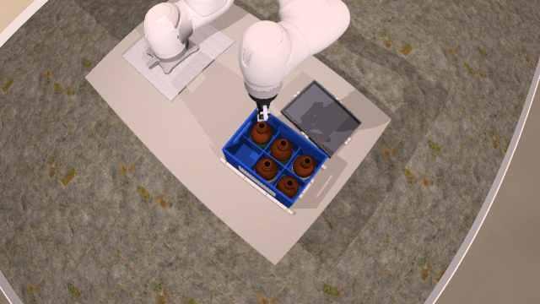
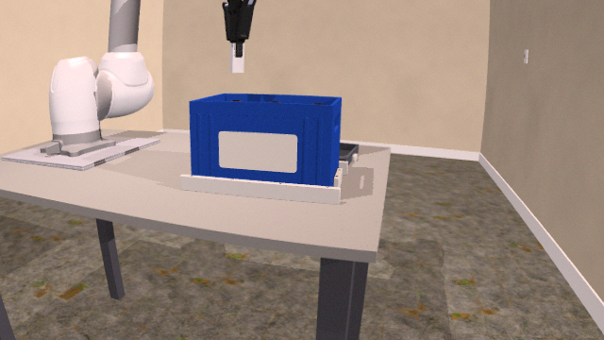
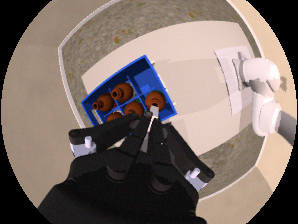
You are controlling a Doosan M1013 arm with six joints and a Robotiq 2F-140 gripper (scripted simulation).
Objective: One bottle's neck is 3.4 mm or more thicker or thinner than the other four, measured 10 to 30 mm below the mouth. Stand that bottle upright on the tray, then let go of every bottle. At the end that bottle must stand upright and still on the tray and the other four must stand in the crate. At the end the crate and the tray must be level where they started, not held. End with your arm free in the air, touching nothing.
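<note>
The bottle lies 19 cm ahead of my hand, 6 cm to the right of it and 17 cm below it. Also, from my hand: crate (9 cm ahead, 3 cm to the right, 17 cm below); then dark grey tray (9 cm ahead, 23 cm to the left, 25 cm below).
</note>
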